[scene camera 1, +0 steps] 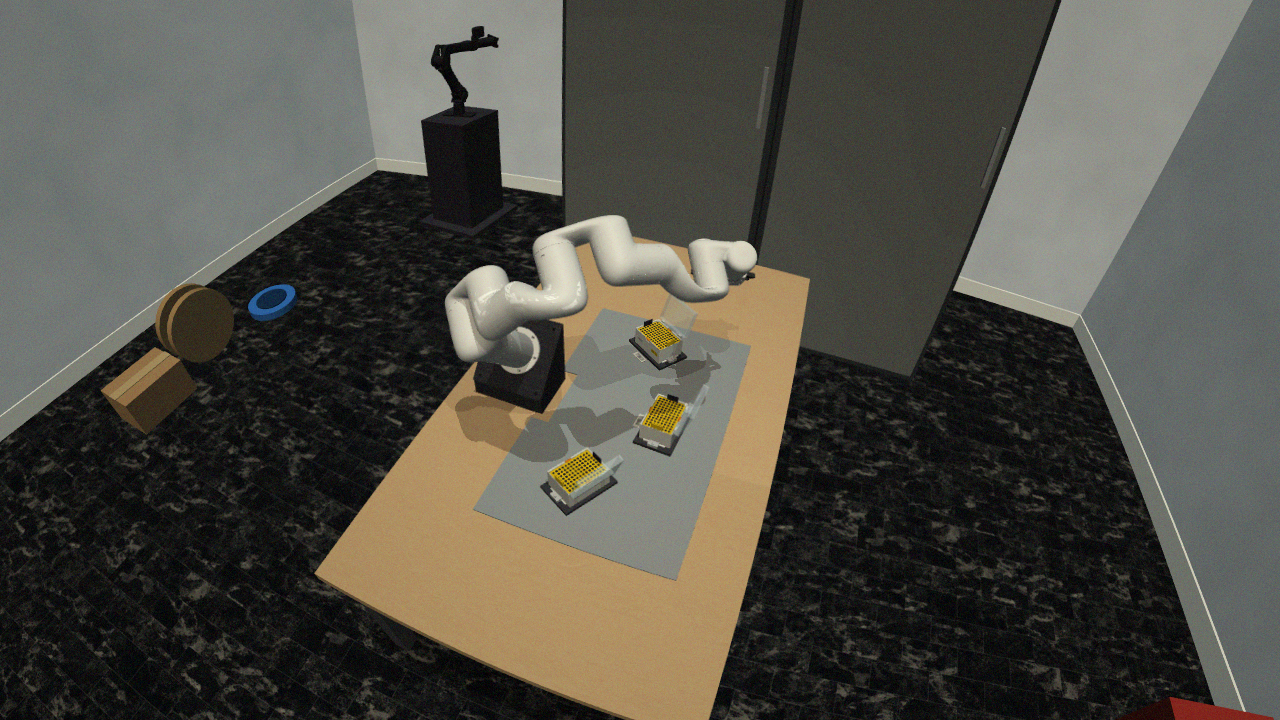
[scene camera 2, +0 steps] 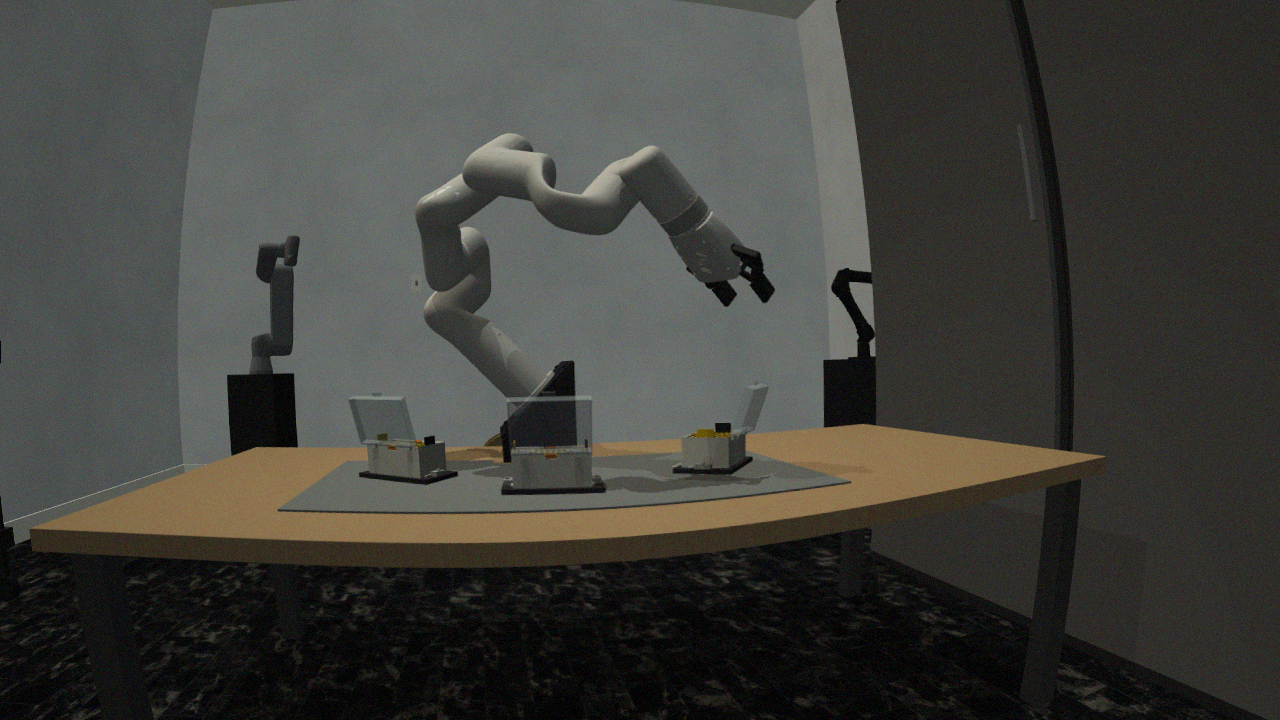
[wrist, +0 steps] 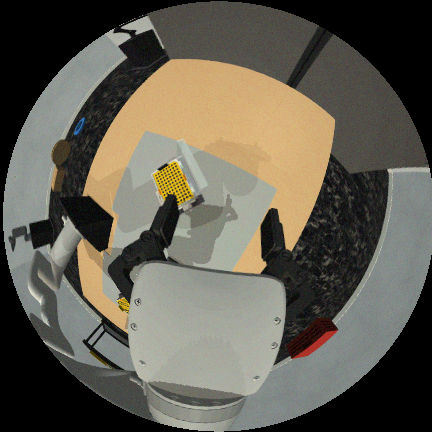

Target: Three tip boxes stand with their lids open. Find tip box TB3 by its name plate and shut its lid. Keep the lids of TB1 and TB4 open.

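Frame: origin at the arm's base, x ahead, y right, z down, level; metres.
Seen in the pictures: gripper, fingertip midpoint: point(scene camera 2: 750, 298) point(wrist: 221, 209); arm's base at its link origin: point(scene camera 1: 518, 350) point(scene camera 2: 535, 394) point(wrist: 76, 226).
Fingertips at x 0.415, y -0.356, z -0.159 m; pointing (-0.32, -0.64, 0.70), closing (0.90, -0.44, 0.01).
Offsets run from my fingertips to a thing's top centre. Level surfaces: height alone.
TB3 {dx -0.141, dy +0.032, dz +0.213 m} point(scene camera 1: 659, 343) point(scene camera 2: 709, 450) point(wrist: 172, 182) is the box nearest the cabinet, its yellow rack showing. Its clear lid {dx -0.108, dy -0.026, dz +0.134 m} point(scene camera 1: 678, 317) point(scene camera 2: 754, 410) point(wrist: 194, 165) stands open. Its name plate is too small to read. TB4 point(scene camera 1: 660, 431) point(scene camera 2: 551, 471) is the middle box and TB1 point(scene camera 1: 580, 477) point(scene camera 2: 407, 459) the one farthest from the cabinet; both lids are open. My gripper point(scene camera 1: 750, 276) point(scene camera 2: 747, 297) point(wrist: 221, 209) is open and empty, tilted, high above the table beyond TB3. In the wrist view its left finger covers a corner of TB3.
The boxes stand on a grey mat {dz +0.287 m} point(scene camera 1: 617, 528) point(scene camera 2: 358, 501) point(wrist: 130, 180) on the wooden table {dz +0.290 m} point(scene camera 1: 537, 617) point(scene camera 2: 223, 528) point(wrist: 200, 95). A tall dark cabinet point(scene camera 1: 671, 116) point(scene camera 2: 948, 295) point(wrist: 225, 35) stands beyond the table's end. My arm's black base point(scene camera 1: 528, 394) stands at the mat's side.
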